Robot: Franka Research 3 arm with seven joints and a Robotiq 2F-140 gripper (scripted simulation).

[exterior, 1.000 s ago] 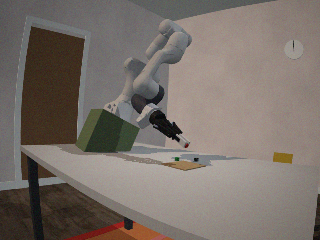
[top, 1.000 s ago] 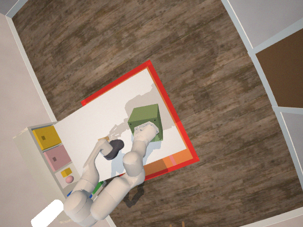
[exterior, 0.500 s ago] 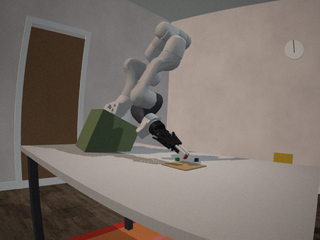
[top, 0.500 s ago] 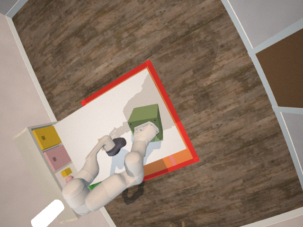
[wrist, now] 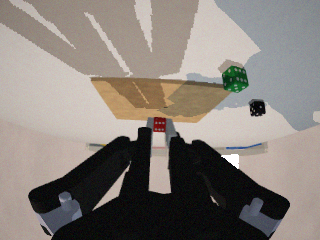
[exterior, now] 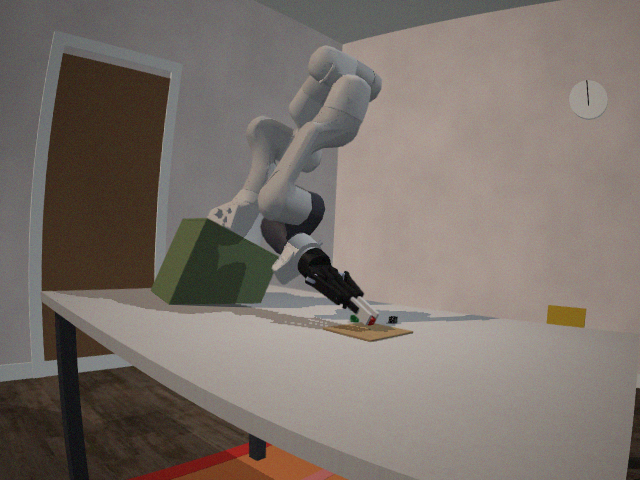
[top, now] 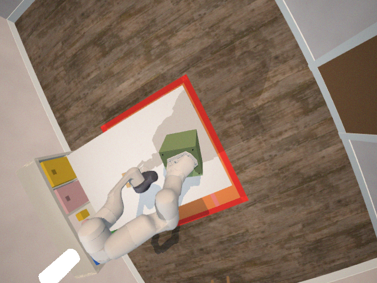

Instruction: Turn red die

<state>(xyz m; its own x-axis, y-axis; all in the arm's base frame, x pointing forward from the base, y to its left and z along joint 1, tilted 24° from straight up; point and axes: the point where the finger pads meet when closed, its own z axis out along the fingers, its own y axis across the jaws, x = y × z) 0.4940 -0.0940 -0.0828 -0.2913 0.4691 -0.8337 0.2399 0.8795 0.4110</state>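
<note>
The red die lies 2 cm ahead of my hand, 1 cm to the right of it and 2 cm below it. The rest, counted from my hand: green die (6 cm behind, 7 cm to the left, 4 cm below); tan mat (2 cm ahead, 4 cm below); black die (2 cm ahead, 12 cm to the left, 4 cm below).
</note>
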